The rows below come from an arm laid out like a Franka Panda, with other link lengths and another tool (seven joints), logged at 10 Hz.
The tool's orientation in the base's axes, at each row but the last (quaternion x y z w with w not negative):
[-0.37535, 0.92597, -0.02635, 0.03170]
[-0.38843, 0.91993, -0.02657, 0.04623]
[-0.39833, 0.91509, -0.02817, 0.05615]
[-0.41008, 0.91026, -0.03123, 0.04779]
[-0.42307, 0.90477, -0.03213, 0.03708]
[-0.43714, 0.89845, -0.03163, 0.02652]
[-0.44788, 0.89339, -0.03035, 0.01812]
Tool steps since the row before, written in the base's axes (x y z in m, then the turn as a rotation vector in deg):
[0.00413, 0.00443, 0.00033, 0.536, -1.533, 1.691]
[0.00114, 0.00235, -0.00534, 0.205, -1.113, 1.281]
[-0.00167, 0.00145, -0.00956, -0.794, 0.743, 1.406]
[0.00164, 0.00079, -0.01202, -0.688, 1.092, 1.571]
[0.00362, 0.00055, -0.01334, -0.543, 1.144, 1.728]
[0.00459, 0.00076, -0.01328, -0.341, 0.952, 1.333]
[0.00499, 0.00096, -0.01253, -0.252, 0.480, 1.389]
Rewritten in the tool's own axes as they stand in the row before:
[-0.00606, 0.00029, -0.00012, 0.618, -1.593, -1.605]
[-0.00213, 0.00128, 0.00540, 0.573, -1.030, -1.238]
[0.00084, 0.00312, 0.00927, -0.120, 0.947, -1.499]
[-0.00094, 0.00046, 0.01211, -0.461, 1.083, -1.658]
[-0.00220, -0.00122, 0.01360, -0.600, 0.992, -1.801]
[-0.00316, -0.00207, 0.01355, -0.566, 0.747, -1.386]
[-0.00369, -0.00253, 0.01276, -0.241, 0.390, -1.419]

